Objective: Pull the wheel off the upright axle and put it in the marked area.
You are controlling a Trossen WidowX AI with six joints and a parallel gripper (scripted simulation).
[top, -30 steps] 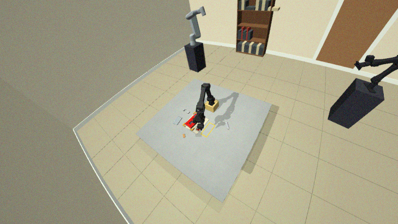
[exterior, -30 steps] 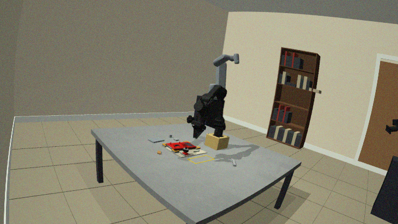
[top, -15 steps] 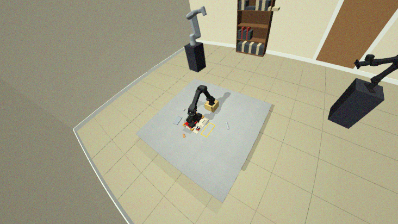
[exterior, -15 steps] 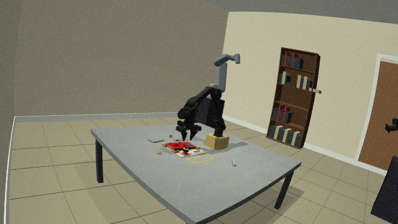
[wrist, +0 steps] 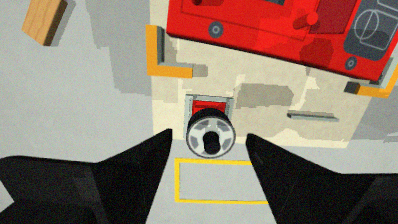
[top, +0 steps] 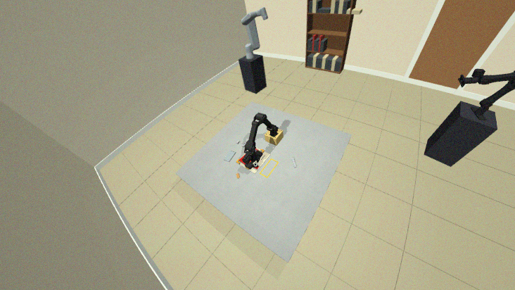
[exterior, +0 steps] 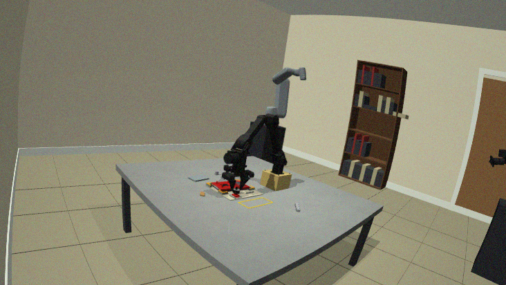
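Right now my gripper tip is 10 mm above the wheel. Round my gripper tip: grey plate: 300 mm to the right, 70 mm ahead, 40 mm below.
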